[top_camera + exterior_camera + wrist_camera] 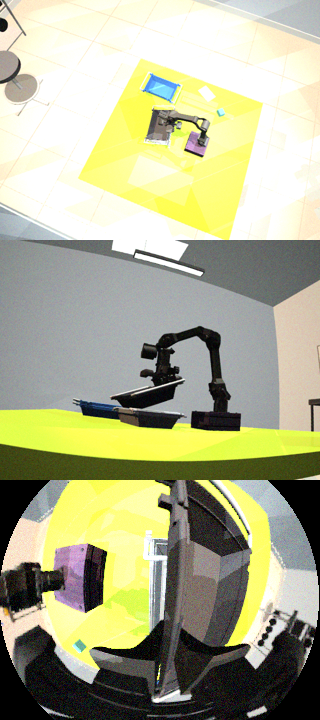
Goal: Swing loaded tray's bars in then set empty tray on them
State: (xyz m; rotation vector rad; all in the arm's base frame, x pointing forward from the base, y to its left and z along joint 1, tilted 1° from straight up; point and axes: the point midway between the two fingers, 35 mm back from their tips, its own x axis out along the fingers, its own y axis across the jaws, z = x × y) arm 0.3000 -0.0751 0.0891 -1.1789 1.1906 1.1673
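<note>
The dark grey tray is 8 cm ahead of my gripper tip. Also, from my gripper tip: white card: 46 cm to the right, 31 cm behind, 13 cm below; then cyan block: 46 cm behind, 28 cm to the right, 11 cm below.
</note>
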